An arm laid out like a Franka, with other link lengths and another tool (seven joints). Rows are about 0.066 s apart.
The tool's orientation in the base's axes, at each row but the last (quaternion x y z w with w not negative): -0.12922, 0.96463, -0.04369, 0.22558; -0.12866, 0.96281, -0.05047, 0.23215; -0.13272, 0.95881, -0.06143, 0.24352; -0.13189, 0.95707, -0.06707, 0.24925; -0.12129, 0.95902, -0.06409, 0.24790; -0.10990, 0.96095, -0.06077, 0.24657; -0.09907, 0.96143, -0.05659, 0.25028
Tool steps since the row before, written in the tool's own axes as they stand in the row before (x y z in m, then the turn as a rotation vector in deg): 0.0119, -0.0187, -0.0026, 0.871, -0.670, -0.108; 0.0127, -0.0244, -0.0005, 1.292, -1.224, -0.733; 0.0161, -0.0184, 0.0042, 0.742, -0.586, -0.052; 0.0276, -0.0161, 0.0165, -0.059, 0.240, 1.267; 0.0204, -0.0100, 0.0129, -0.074, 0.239, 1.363; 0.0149, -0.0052, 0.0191, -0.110, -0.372, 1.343; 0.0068, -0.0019, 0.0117, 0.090, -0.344, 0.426
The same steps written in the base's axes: -0.0072, -0.0211, -0.0001, -0.648, -0.877, -0.177; -0.0057, -0.0269, -0.0012, -1.173, -1.500, 0.282; -0.0075, -0.0224, -0.0076, -0.521, -0.769, -0.182; -0.0115, -0.0243, -0.0239, 0.624, 0.167, -1.118; -0.0089, -0.0158, -0.0188, 0.684, 0.164, -1.194; -0.0025, -0.0098, -0.0226, 0.816, -0.418, -1.056; 0.0003, -0.0040, -0.0131, 0.189, -0.380, -0.358
